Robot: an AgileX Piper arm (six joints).
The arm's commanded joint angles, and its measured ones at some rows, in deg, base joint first. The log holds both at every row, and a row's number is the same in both.
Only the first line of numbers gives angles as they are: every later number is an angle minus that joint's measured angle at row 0.
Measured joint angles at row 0: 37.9 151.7 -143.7 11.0 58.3 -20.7
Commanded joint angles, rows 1 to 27: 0.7 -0.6 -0.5 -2.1 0.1 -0.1; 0.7 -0.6 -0.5 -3.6 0.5 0.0; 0.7 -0.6 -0.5 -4.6 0.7 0.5; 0.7 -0.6 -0.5 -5.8 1.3 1.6; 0.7 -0.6 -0.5 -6.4 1.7 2.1; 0.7 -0.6 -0.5 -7.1 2.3 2.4; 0.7 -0.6 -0.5 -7.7 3.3 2.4; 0.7 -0.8 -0.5 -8.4 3.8 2.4; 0.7 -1.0 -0.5 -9.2 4.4 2.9; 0.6 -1.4 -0.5 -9.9 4.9 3.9; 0.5 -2.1 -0.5 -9.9 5.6 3.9; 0.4 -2.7 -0.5 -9.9 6.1 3.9; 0.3 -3.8 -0.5 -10.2 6.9 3.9; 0.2 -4.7 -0.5 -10.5 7.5 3.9; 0.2 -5.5 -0.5 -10.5 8.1 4.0; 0.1 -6.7 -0.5 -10.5 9.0 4.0; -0.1 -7.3 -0.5 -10.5 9.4 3.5; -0.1 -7.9 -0.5 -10.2 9.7 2.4; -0.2 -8.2 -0.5 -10.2 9.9 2.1; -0.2 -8.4 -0.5 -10.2 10.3 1.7; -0.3 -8.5 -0.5 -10.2 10.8 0.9; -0.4 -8.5 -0.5 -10.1 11.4 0.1; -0.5 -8.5 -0.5 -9.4 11.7 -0.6; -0.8 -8.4 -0.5 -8.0 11.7 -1.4; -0.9 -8.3 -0.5 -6.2 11.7 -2.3; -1.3 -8.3 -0.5 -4.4 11.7 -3.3; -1.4 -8.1 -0.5 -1.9 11.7 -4.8
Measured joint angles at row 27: -0.2 -8.1 -0.3 -8.1 11.1 -0.6
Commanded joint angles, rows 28 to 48: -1.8 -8.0 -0.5 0.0 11.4 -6.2; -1.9 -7.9 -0.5 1.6 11.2 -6.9; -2.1 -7.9 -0.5 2.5 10.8 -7.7; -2.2 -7.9 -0.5 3.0 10.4 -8.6; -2.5 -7.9 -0.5 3.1 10.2 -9.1; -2.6 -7.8 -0.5 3.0 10.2 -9.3; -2.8 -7.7 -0.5 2.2 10.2 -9.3; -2.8 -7.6 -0.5 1.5 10.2 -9.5; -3.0 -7.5 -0.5 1.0 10.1 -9.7; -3.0 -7.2 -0.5 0.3 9.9 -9.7; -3.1 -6.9 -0.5 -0.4 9.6 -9.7; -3.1 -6.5 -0.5 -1.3 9.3 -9.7; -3.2 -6.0 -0.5 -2.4 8.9 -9.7; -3.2 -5.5 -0.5 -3.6 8.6 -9.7; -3.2 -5.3 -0.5 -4.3 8.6 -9.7; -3.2 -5.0 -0.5 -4.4 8.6 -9.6; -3.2 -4.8 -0.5 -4.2 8.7 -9.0; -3.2 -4.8 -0.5 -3.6 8.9 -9.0; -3.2 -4.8 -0.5 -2.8 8.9 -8.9; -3.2 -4.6 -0.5 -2.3 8.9 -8.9; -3.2 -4.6 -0.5 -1.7 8.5 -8.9
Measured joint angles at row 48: -2.9 -4.5 -0.3 -3.3 9.3 -9.3
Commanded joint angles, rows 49 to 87: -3.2 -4.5 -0.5 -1.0 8.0 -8.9; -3.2 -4.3 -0.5 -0.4 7.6 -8.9; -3.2 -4.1 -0.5 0.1 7.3 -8.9; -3.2 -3.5 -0.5 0.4 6.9 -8.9; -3.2 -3.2 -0.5 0.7 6.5 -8.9; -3.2 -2.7 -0.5 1.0 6.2 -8.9; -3.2 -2.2 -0.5 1.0 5.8 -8.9; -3.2 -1.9 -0.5 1.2 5.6 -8.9; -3.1 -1.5 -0.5 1.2 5.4 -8.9; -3.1 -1.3 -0.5 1.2 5.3 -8.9; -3.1 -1.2 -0.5 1.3 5.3 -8.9; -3.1 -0.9 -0.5 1.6 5.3 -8.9; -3.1 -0.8 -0.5 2.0 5.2 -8.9; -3.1 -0.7 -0.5 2.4 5.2 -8.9; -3.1 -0.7 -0.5 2.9 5.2 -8.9; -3.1 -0.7 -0.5 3.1 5.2 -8.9; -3.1 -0.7 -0.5 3.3 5.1 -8.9; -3.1 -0.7 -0.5 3.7 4.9 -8.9; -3.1 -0.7 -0.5 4.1 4.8 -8.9; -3.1 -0.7 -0.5 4.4 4.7 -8.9; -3.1 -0.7 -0.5 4.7 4.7 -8.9; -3.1 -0.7 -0.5 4.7 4.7 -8.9; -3.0 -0.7 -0.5 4.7 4.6 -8.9; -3.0 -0.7 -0.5 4.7 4.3 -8.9; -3.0 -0.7 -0.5 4.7 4.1 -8.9; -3.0 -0.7 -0.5 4.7 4.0 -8.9; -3.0 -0.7 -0.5 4.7 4.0 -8.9; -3.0 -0.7 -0.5 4.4 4.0 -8.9; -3.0 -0.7 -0.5 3.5 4.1 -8.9; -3.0 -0.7 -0.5 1.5 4.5 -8.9; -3.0 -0.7 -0.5 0.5 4.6 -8.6; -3.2 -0.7 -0.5 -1.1 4.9 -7.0; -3.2 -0.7 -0.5 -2.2 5.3 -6.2; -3.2 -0.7 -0.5 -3.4 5.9 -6.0; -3.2 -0.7 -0.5 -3.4 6.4 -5.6; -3.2 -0.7 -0.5 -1.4 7.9 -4.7; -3.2 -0.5 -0.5 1.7 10.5 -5.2; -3.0 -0.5 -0.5 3.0 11.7 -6.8; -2.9 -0.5 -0.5 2.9 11.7 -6.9
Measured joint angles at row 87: -2.9 -0.5 -0.3 0.6 9.5 -5.4
